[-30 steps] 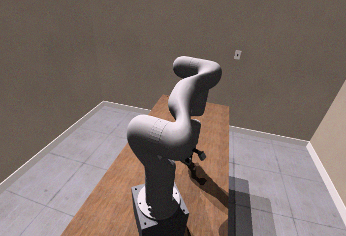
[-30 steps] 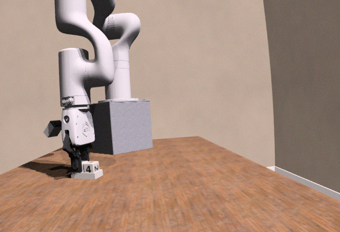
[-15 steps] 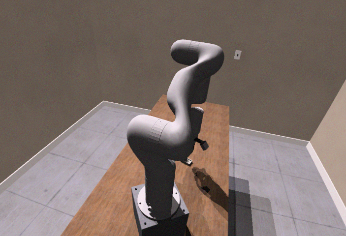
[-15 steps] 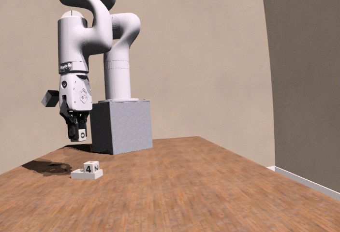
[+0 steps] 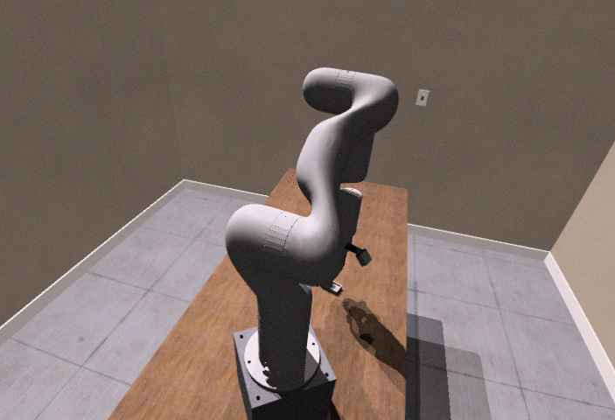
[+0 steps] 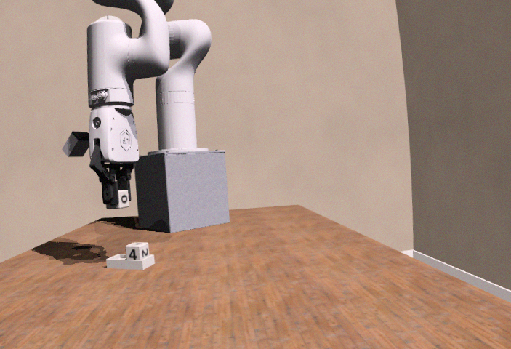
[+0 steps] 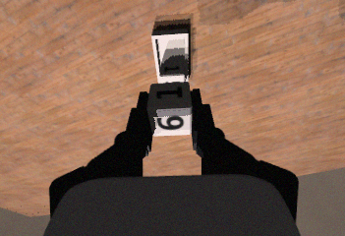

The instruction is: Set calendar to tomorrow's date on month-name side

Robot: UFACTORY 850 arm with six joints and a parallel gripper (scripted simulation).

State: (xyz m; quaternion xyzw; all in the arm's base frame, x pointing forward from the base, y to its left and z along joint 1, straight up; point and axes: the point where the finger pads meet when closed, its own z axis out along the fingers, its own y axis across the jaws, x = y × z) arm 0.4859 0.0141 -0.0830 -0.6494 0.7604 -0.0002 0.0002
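My gripper is now 13 cm above the white calendar tray and 2 cm to the right of it.
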